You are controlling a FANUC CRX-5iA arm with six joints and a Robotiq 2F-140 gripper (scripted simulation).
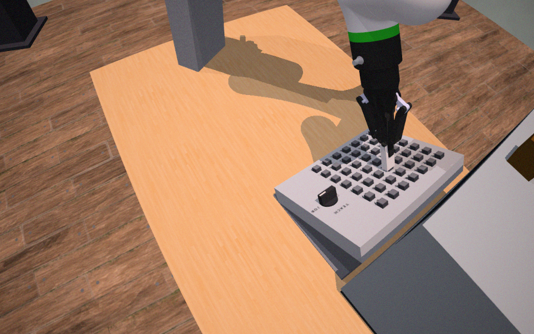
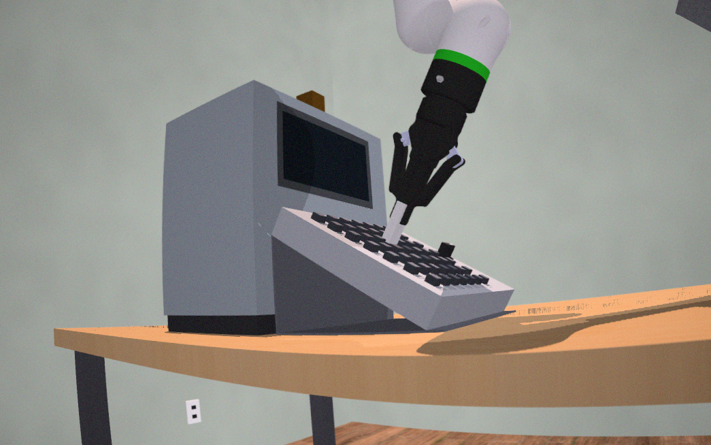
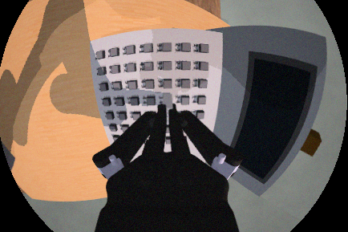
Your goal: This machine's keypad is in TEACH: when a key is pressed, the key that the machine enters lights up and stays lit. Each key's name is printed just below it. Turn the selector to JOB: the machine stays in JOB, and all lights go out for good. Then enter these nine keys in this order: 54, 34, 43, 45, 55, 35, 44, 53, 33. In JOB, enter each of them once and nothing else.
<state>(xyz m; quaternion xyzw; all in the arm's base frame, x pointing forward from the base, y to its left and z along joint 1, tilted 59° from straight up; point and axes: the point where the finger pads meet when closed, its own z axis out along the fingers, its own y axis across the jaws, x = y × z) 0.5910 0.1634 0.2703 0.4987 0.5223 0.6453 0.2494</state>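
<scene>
My gripper is now 30 mm past the key, 20 mm to the right of it and 40 mm above it. Also, from my hand: black selector knob: 70 mm ahead, 150 mm to the right, 40 mm below; then grey keypad panel: 40 mm ahead, 40 mm to the right, 80 mm below.
</scene>
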